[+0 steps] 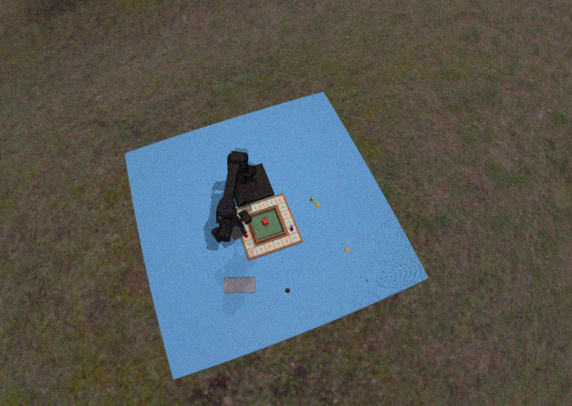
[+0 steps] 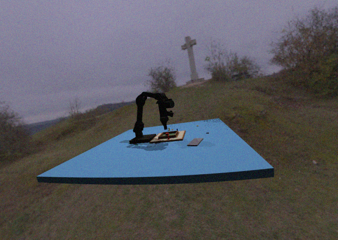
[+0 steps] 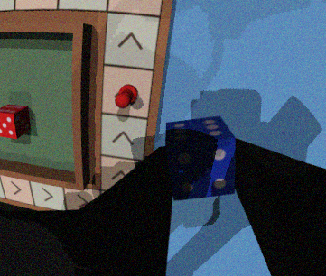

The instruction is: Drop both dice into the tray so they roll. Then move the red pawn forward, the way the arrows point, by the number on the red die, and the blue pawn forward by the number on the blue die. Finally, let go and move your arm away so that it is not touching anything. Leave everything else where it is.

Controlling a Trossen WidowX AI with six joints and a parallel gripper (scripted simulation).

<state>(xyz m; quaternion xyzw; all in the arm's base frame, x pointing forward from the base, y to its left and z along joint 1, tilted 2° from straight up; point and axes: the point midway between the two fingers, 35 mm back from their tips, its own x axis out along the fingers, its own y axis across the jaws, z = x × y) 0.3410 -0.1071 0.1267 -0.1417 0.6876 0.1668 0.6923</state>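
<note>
My gripper tip is 10 mm past the red pawn, 50 mm to the right of it and 90 mm above it. Also, from my gripper tip: grey flat plate 230 mm ahead, 20 mm to the right, 120 mm below; then blue pawn 10 mm behind, 280 mm to the left, 90 mm below; then green tray 50 mm behind, 160 mm to the left, 110 mm below.
</note>
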